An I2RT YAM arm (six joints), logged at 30 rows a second.
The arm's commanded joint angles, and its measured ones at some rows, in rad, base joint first. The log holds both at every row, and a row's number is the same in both.
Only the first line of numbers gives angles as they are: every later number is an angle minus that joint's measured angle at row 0.
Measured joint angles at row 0:
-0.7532, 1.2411, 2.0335, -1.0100, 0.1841, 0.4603
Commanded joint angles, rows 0 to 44:
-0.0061, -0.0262, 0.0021, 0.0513, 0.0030, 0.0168
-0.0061, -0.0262, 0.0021, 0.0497, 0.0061, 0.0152
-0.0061, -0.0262, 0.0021, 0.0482, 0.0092, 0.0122
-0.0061, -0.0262, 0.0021, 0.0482, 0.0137, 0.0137
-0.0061, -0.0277, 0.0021, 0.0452, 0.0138, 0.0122
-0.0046, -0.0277, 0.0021, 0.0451, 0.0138, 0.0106
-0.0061, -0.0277, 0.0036, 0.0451, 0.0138, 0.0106
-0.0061, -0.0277, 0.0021, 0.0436, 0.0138, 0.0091
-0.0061, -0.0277, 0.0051, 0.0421, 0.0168, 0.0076
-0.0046, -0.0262, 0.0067, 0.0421, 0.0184, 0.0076
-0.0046, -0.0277, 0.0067, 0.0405, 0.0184, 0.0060
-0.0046, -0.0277, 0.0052, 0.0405, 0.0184, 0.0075
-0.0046, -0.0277, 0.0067, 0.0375, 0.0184, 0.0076
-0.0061, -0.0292, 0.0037, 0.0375, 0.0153, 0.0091
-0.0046, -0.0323, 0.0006, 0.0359, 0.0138, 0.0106
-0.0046, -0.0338, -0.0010, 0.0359, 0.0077, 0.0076
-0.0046, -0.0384, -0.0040, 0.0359, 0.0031, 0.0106
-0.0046, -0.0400, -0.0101, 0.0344, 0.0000, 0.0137
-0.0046, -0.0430, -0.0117, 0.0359, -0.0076, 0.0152
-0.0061, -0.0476, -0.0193, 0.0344, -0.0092, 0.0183
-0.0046, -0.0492, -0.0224, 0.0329, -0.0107, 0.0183
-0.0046, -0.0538, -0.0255, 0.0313, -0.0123, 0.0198
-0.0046, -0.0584, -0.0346, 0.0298, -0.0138, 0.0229
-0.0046, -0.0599, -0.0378, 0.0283, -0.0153, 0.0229
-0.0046, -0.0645, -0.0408, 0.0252, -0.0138, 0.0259
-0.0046, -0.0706, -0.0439, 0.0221, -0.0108, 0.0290
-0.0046, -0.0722, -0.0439, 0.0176, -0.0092, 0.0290
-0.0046, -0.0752, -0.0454, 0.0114, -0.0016, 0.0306
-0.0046, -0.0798, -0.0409, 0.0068, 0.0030, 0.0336
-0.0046, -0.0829, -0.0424, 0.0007, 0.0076, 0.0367
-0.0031, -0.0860, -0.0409, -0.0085, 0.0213, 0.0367
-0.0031, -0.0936, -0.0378, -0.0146, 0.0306, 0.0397
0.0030, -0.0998, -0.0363, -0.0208, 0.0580, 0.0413
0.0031, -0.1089, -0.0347, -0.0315, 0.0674, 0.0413
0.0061, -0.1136, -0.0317, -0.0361, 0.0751, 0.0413
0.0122, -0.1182, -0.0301, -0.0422, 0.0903, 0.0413
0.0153, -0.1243, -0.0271, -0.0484, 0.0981, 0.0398
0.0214, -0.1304, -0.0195, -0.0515, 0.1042, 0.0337
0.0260, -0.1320, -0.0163, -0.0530, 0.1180, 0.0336
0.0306, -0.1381, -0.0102, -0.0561, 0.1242, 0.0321
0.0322, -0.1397, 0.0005, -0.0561, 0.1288, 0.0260
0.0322, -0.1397, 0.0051, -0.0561, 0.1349, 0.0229
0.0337, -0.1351, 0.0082, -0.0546, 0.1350, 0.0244
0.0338, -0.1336, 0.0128, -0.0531, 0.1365, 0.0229
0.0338, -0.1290, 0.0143, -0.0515, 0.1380, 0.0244
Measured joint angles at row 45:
0.0259, -0.1201, -0.0325, -0.0724, 0.1033, 0.0205
